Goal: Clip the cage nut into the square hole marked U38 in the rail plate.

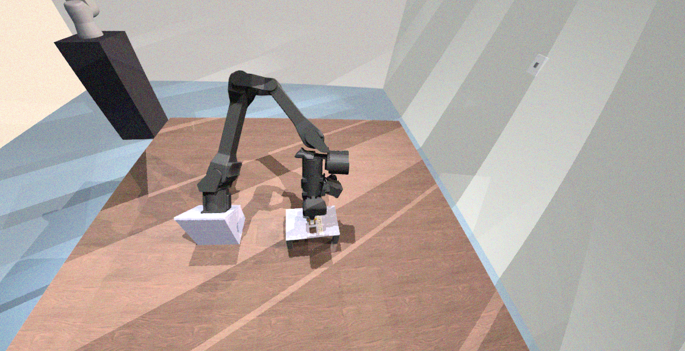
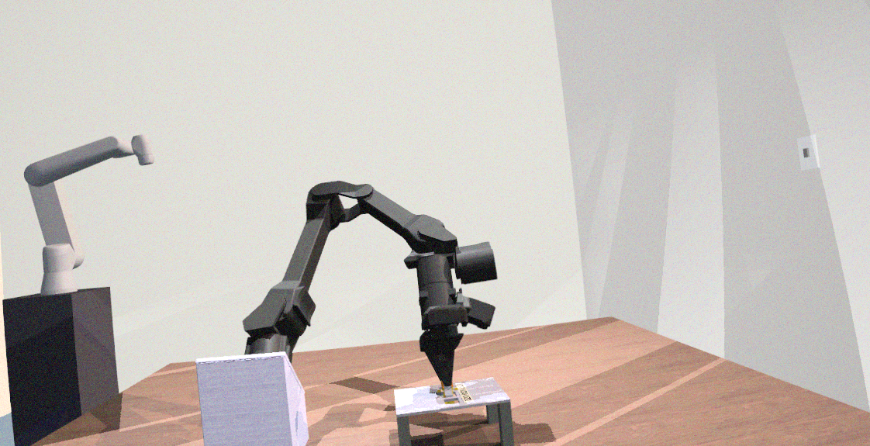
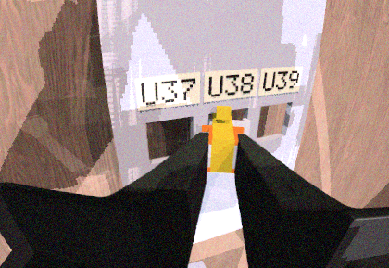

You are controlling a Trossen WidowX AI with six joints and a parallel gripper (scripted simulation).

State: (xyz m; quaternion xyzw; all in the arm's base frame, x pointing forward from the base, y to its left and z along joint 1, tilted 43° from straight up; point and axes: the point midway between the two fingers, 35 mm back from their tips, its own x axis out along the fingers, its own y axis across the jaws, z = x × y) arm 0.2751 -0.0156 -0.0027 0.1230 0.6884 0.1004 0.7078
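The cage nut lies 1 cm below my gripper tip.
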